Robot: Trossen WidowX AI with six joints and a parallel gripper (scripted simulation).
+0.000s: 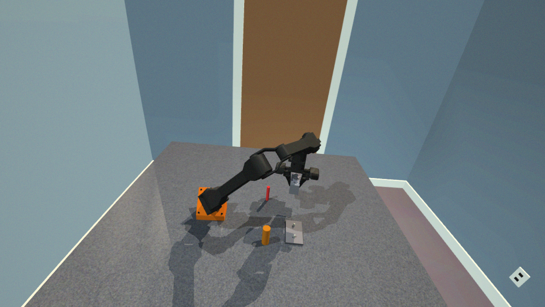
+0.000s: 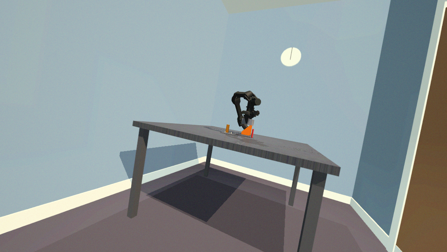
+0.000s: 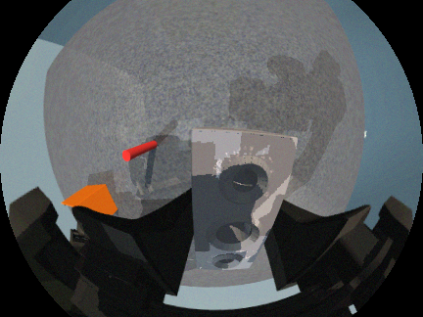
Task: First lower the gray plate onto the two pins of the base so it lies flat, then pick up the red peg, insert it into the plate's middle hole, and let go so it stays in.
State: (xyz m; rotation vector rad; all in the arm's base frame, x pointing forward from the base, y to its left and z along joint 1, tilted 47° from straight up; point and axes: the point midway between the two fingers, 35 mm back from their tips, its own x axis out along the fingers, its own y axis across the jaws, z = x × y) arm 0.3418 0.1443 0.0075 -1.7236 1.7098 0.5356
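Now: gripper tip 16 cm to the left of the base and 11 cm above it. From my gripper tip the other things lie so: gray plate (3 cm above); then red peg (12 cm behind, 3 cm to the left, 8 cm below); then orange cylinder (11 cm behind, 22 cm to the right, 8 cm below).
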